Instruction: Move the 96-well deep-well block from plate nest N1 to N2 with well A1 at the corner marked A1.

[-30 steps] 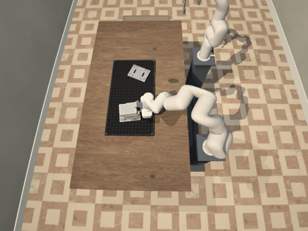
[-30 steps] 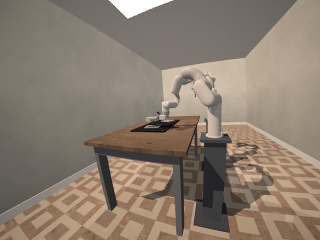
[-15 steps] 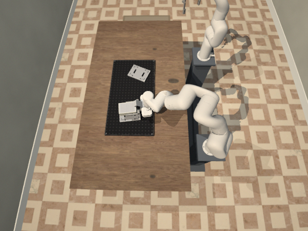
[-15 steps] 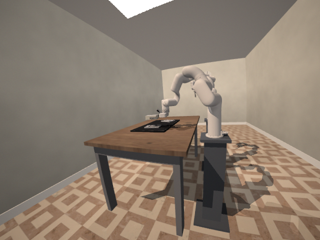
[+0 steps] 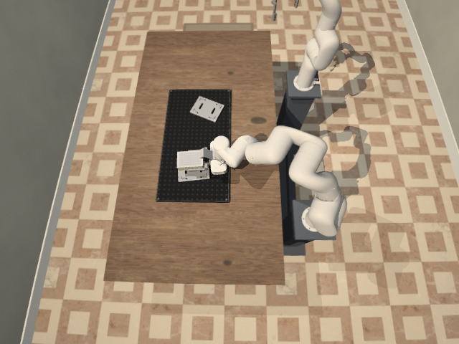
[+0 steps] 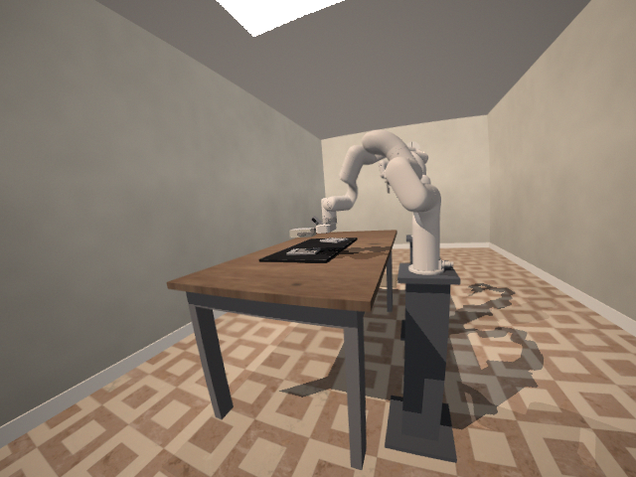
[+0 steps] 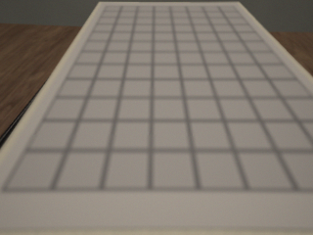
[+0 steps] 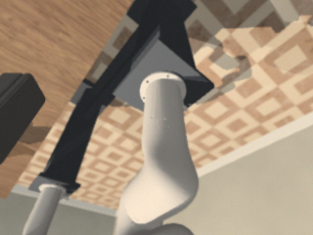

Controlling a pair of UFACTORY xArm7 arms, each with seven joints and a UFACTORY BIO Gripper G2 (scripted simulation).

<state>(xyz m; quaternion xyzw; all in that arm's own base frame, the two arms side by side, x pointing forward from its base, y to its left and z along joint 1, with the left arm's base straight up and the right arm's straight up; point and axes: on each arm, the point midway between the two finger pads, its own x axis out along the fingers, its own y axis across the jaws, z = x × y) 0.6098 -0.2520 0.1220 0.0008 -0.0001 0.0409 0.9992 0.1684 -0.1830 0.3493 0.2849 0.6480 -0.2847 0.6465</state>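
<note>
My left hand is 3 cm past the nest N2, 37 cm to the left of it and 10 cm above it. From my left hand the other things lie so: nest N1: 1 cm ahead, 1 cm to the left, 10 cm below; then white deep-well block: 1 cm ahead.
</note>
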